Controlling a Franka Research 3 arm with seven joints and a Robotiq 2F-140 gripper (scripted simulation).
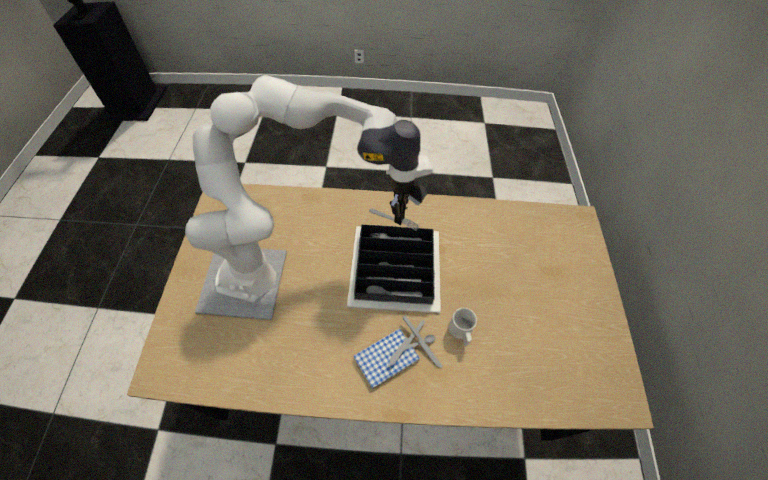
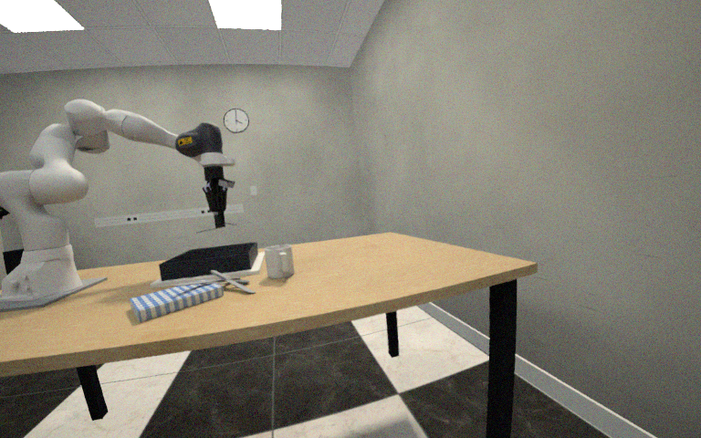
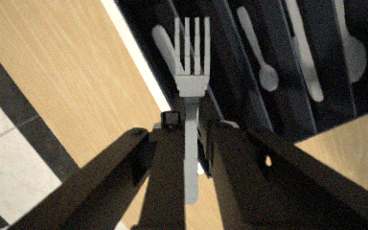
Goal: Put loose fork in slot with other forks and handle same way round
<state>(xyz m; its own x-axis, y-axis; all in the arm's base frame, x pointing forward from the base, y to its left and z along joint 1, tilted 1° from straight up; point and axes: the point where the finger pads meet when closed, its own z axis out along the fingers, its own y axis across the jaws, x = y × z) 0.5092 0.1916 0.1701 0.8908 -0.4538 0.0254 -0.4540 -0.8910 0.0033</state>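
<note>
The tray is 1 cm behind my hand, 11 cm to the right of it and 14 cm below it. From my hand the other things lie so: white mug (23 cm ahead, 34 cm to the right, 14 cm below); then spoon (3 cm behind, 11 cm to the right, 16 cm below).
</note>
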